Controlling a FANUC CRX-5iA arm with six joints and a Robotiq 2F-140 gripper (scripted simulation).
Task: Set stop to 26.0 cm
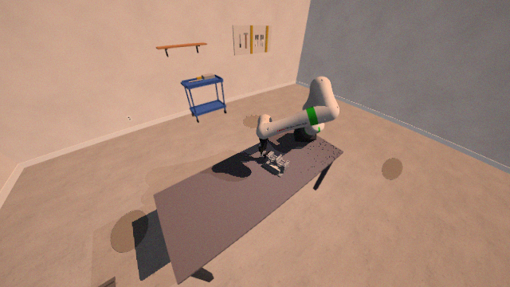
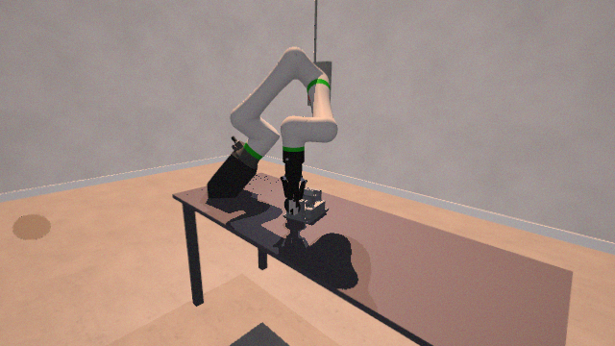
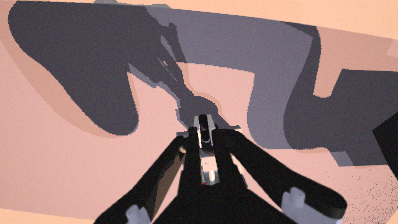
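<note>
My hand is 1 cm past the handwheel, 1 cm to the right of it and 2 cm above it. From my hand the other things lie so: grey stop fixture: 7 cm behind, 14 cm to the left.
</note>
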